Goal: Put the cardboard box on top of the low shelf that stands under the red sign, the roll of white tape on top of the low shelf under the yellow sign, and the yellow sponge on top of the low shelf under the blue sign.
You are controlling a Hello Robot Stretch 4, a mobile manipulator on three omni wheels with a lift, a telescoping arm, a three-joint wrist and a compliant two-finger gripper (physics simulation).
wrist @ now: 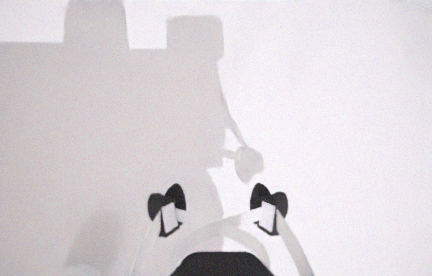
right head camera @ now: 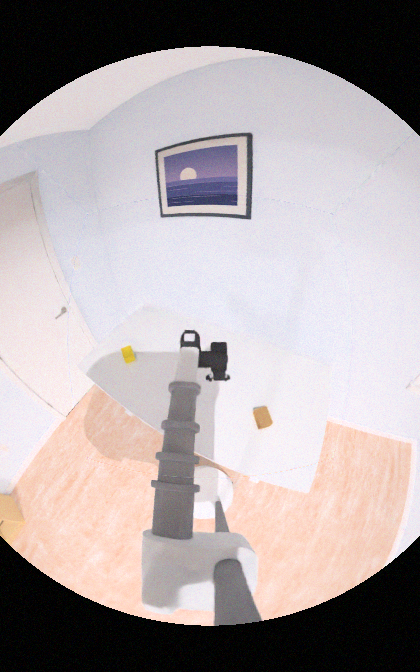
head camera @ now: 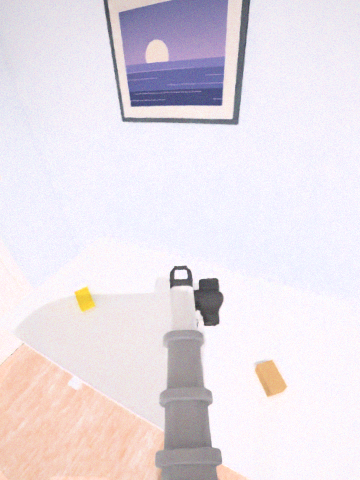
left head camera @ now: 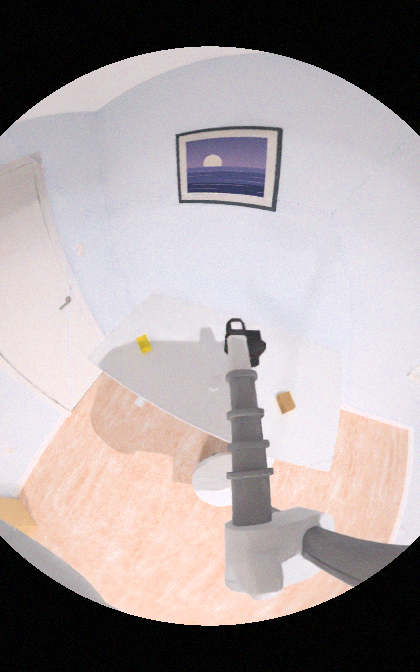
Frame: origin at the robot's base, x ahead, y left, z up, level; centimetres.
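Seen in the pictures: gripper, fingertip midpoint: (wrist: 217,199); robot's base, origin of the base link: (right head camera: 204,491).
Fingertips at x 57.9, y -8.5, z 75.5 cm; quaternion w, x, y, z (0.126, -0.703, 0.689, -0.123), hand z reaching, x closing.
Pixels of each thing's top centre, then the offset from my fingertips to it. Level surfaces: height alone.
- yellow sponge, middle of its top: (head camera: 83,296) (right head camera: 126,351) dz -1.8, dx +18.0, dy +55.9 cm
- small brown cardboard box, middle of its top: (head camera: 271,375) (right head camera: 263,415) dz -1.3, dx -20.2, dy -20.8 cm
- white table, its level: dz -6.3 cm
The yellow sponge (head camera: 84,299) (left head camera: 144,344) (right head camera: 128,354) lies on the white table at its left end. The small brown cardboard box (head camera: 271,378) (left head camera: 286,402) (right head camera: 262,417) lies on the right part of the table. My gripper (right head camera: 218,377) (wrist: 217,199) points down above the table between them, open, with bare table surface between its fingers in the wrist view. The arm and wrist hide the fingers in the head view. A faint pale curved shape shows at the lower left edge of the wrist view; I cannot tell whether it is the white tape. The coloured signs do not show.
The white table (head camera: 235,400) (left head camera: 315,430) (right head camera: 295,450) stands against the blue wall, under a framed picture (head camera: 175,85) (left head camera: 227,167) (right head camera: 202,175). A door (left head camera: 30,280) (right head camera: 25,290) is at the left. Part of a wooden unit (left head camera: 15,512) (right head camera: 9,515) shows at the lower left. Arm shadow covers the table's left part.
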